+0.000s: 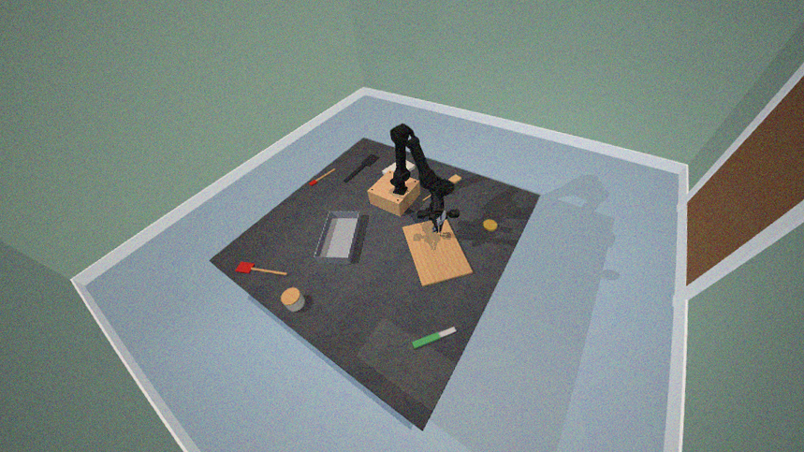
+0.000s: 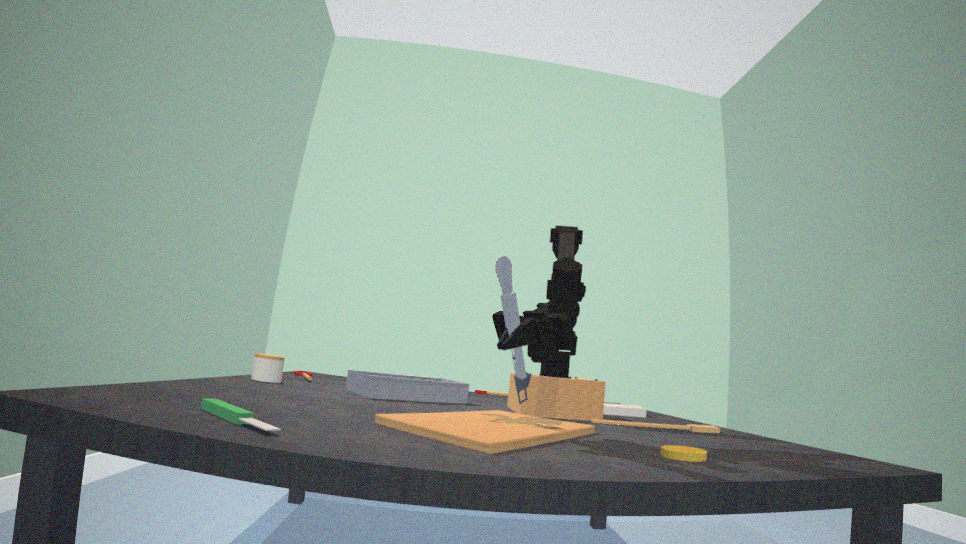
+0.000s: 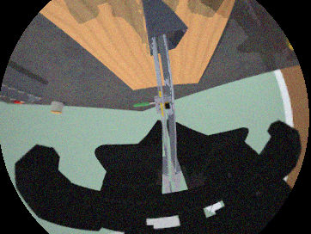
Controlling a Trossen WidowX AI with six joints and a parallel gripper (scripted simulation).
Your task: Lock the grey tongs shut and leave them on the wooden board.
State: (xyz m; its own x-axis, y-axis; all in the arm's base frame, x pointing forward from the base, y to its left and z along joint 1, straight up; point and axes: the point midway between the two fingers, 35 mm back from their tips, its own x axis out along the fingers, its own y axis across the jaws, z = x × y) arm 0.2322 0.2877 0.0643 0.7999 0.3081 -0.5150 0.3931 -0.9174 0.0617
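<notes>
Right now the wooden board is 14 cm below my gripper tip, 2 cm to the right of it and 1 cm behind it. From my gripper tip the other things lie so: black spatula (68 cm to the right, 51 cm behind, 15 cm below); then white block (53 cm behind, 43 cm to the right, 14 cm below); then grey roasting tin (50 cm to the right, 12 cm below, 9 cm ahead).
</notes>
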